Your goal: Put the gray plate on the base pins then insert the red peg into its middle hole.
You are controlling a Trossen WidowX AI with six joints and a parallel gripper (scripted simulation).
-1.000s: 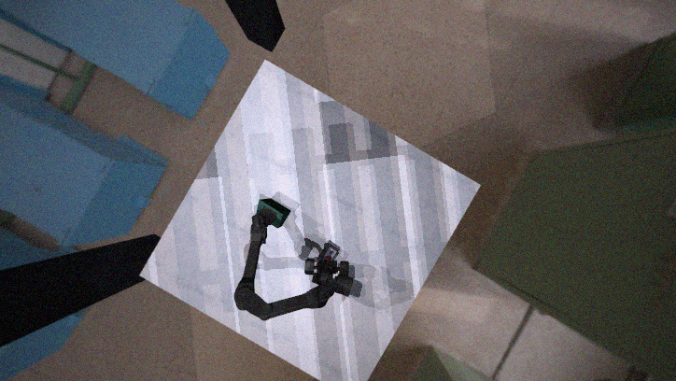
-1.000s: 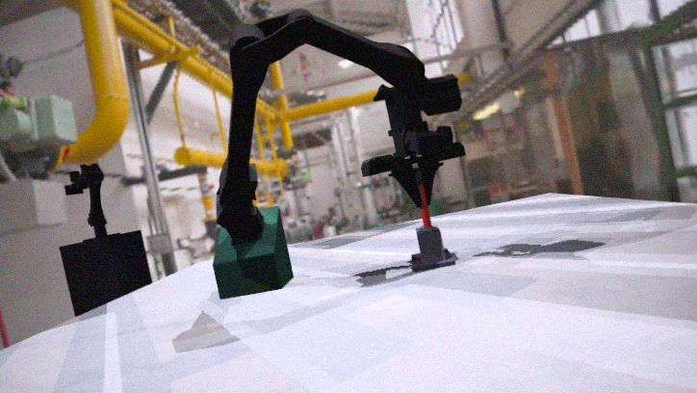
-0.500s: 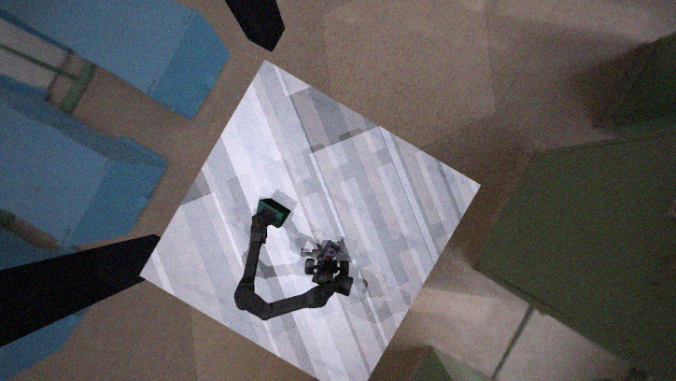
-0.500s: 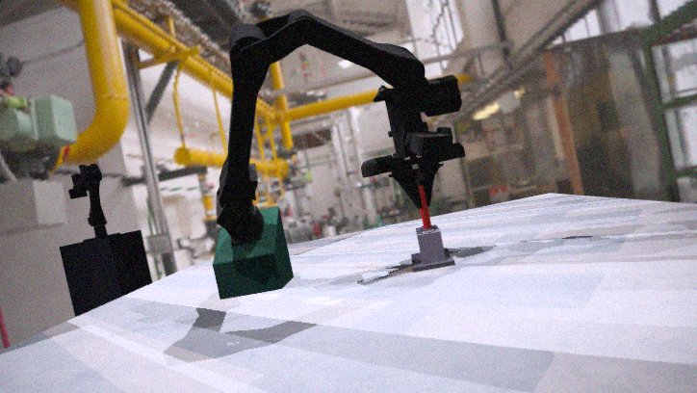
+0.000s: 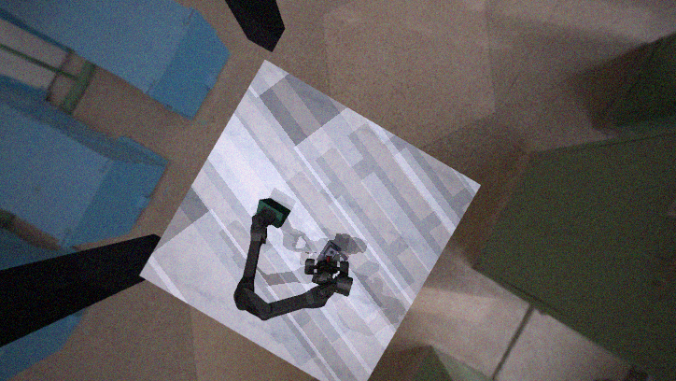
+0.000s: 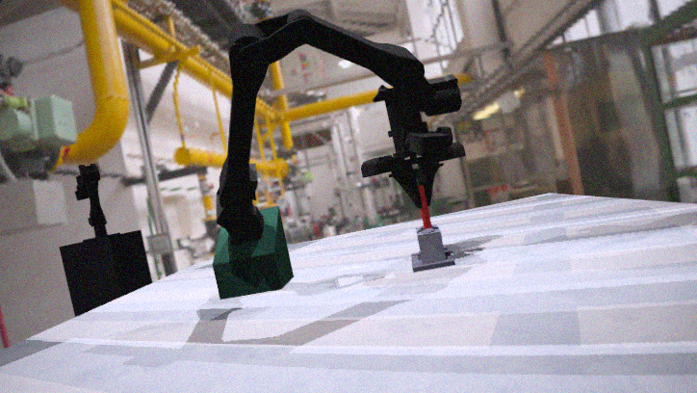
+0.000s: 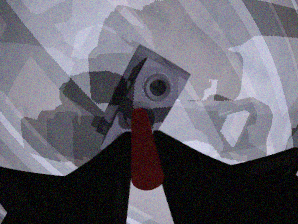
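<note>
The red peg is right at my gripper tip. The rest, counted from my gripper tip: dark base: 90 mm below; then gray plate: 50 mm below.
</note>
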